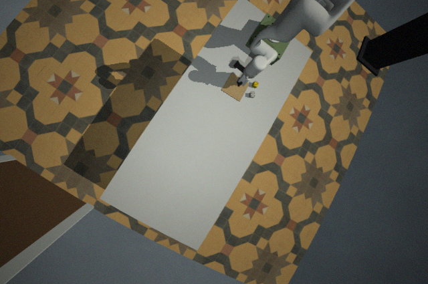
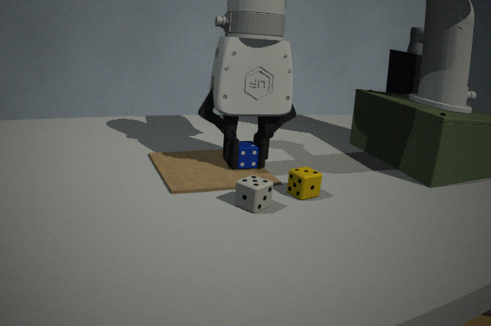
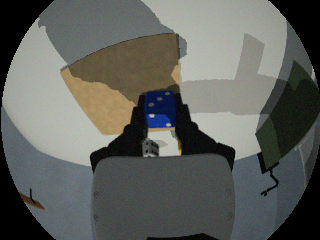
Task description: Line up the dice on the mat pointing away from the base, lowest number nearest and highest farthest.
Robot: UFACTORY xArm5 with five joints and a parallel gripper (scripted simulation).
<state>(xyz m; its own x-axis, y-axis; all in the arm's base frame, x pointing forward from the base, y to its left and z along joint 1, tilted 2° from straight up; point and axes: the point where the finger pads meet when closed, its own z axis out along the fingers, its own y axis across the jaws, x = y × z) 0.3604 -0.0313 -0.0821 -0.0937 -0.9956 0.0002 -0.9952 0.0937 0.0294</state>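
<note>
My gripper is now 1 cm above the blue die. From my hand the other things lie so: white die (4 cm ahead, 11 cm to the left, 1 cm below); yellow die (3 cm behind, 10 cm to the left, 1 cm below); tan mat (5 cm ahead, 1 cm to the right, 2 cm below).
</note>
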